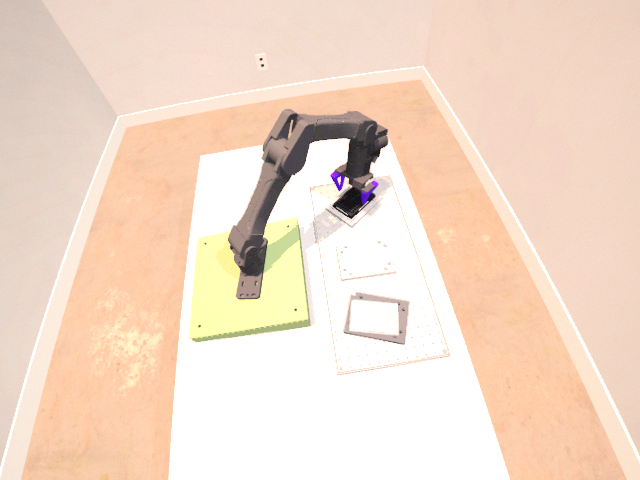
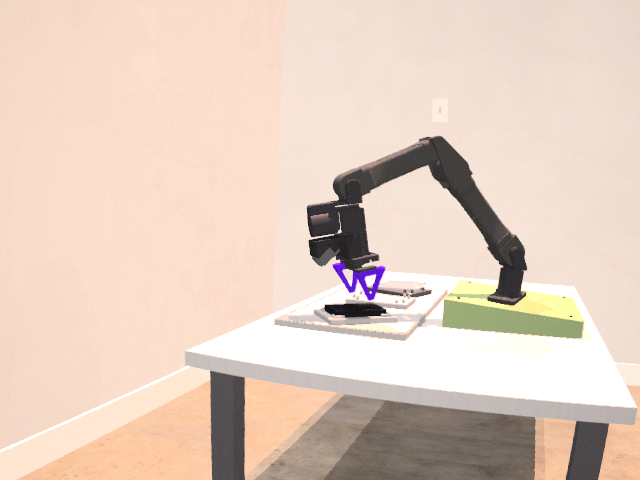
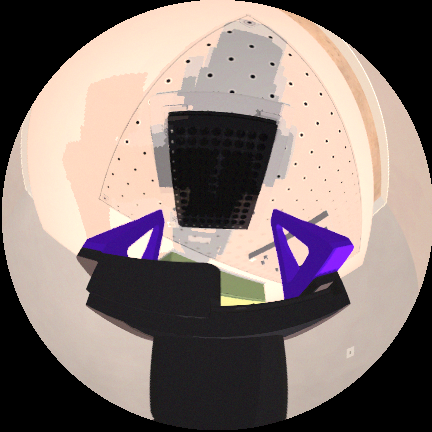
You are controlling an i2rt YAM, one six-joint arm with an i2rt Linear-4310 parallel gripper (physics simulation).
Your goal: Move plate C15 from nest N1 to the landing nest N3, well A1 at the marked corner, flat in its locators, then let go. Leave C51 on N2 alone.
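Observation:
A black well plate lies on a light nest at the far end of the perforated board; it looks roughly flat. Its label and A1 corner are not readable. My gripper is open and empty above the plate, fingertips clear of it. A white nest with small upright pins is in the middle of the row. A grey nest at the other end surrounds a white rectangle, perhaps a plate. The nests' numbers are not readable.
The perforated board carries all three nests on the white table. The green base block holds the arm beside the board.

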